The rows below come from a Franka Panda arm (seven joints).
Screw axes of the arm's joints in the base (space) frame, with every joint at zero. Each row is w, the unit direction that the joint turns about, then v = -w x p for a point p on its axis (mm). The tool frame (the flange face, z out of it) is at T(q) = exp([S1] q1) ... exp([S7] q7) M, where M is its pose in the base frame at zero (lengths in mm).
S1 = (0, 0, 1, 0, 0, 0)
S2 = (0, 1, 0, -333, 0, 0)
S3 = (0, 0, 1, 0, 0, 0)
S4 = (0, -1, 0, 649, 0, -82.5)
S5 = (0, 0, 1, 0, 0, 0)
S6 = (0, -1, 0, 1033, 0, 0)
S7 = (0, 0, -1, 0, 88, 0)
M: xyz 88 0 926 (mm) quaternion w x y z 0 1 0 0
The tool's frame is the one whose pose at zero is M.
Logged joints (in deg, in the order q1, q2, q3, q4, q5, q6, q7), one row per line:
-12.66 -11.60 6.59 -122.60 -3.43 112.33 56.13
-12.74 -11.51 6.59 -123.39 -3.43 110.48 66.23
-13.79 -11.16 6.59 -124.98 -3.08 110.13 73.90
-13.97 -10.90 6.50 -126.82 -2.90 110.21 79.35
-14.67 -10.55 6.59 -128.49 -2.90 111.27 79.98
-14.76 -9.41 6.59 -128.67 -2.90 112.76 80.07
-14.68 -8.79 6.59 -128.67 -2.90 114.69 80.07
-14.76 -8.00 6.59 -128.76 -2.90 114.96 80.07
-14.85 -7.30 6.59 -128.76 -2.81 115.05 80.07
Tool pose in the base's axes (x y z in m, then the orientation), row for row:
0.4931 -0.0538 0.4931 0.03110 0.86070 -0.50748 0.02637
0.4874 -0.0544 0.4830 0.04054 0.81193 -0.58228 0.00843
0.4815 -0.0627 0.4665 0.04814 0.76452 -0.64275 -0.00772
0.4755 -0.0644 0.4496 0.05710 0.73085 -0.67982 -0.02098
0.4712 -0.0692 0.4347 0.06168 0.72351 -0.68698 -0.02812
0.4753 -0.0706 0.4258 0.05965 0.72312 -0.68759 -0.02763
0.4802 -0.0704 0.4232 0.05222 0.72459 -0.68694 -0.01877
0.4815 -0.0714 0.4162 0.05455 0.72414 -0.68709 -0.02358
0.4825 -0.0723 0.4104 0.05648 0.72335 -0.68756 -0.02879
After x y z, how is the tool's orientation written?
As a quaternion, w x y z.
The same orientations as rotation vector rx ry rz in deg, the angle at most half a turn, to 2 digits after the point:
151.93 -89.58 4.65
142.49 -102.19 1.48
133.55 -112.28 -1.35
126.98 -118.11 -3.65
125.35 -119.02 -4.87
125.44 -119.28 -4.79
126.26 -119.70 -3.27
126.00 -119.56 -4.10
125.72 -119.50 -5.00

